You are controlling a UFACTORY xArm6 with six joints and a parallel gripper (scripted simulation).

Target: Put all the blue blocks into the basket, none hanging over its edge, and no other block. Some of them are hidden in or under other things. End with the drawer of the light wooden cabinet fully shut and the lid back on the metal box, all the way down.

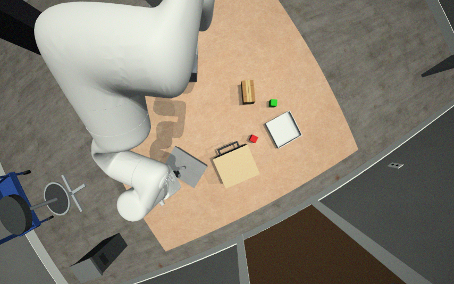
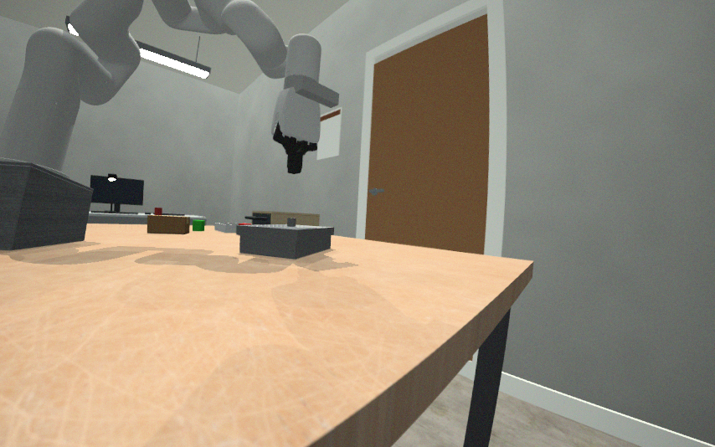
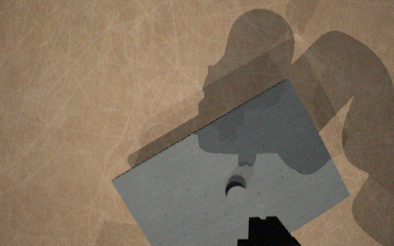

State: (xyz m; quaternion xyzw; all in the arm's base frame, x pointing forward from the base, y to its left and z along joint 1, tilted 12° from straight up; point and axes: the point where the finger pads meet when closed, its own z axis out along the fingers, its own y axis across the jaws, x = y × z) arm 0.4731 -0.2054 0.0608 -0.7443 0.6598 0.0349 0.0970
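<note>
The metal box is 160 mm below my hand. The rest, counted from my hand: light wooden cabinet: 70 mm ahead, 240 mm to the left, 150 mm below; small brown box: 230 mm behind, 430 mm to the left, 150 mm below; red block: 10 mm behind, 370 mm to the left, 170 mm below.
</note>
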